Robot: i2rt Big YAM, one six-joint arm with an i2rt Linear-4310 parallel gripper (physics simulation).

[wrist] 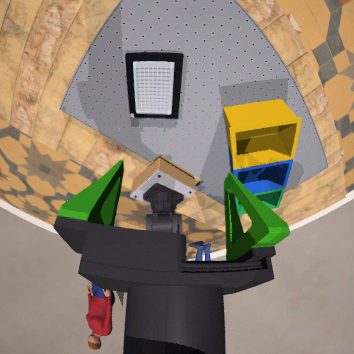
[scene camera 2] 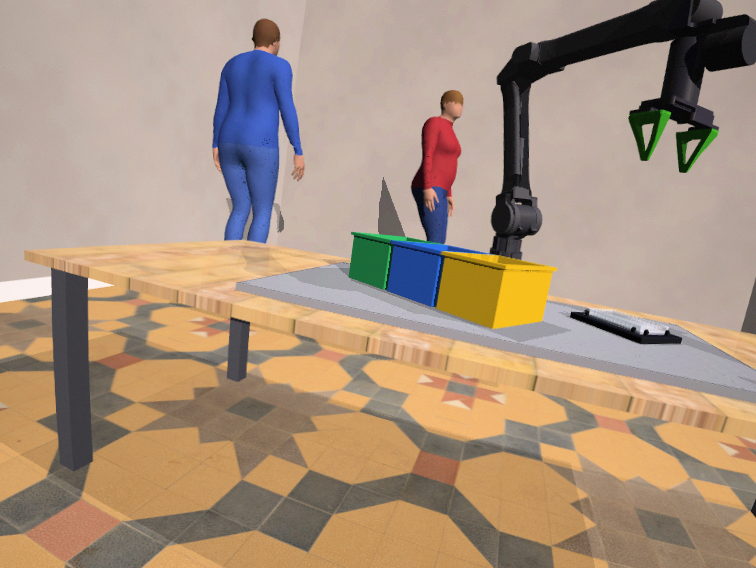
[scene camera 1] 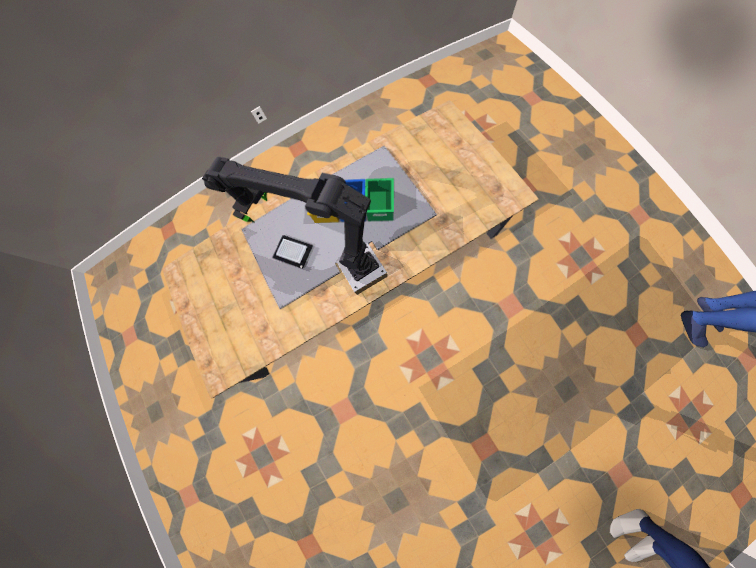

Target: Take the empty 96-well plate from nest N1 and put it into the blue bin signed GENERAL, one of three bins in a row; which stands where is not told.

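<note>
The pale 96-well plate lies flat in its black nest. My gripper is open and empty, high above the table and apart from the plate. The blue bin stands in the middle of the row, between the yellow and green bins. My arm hides part of it in scene camera 1. No sign on it can be read.
The yellow bin is on the nest's side of the blue one; the green bin is on the other. All stand on the grey mat. Two people stand beyond the table.
</note>
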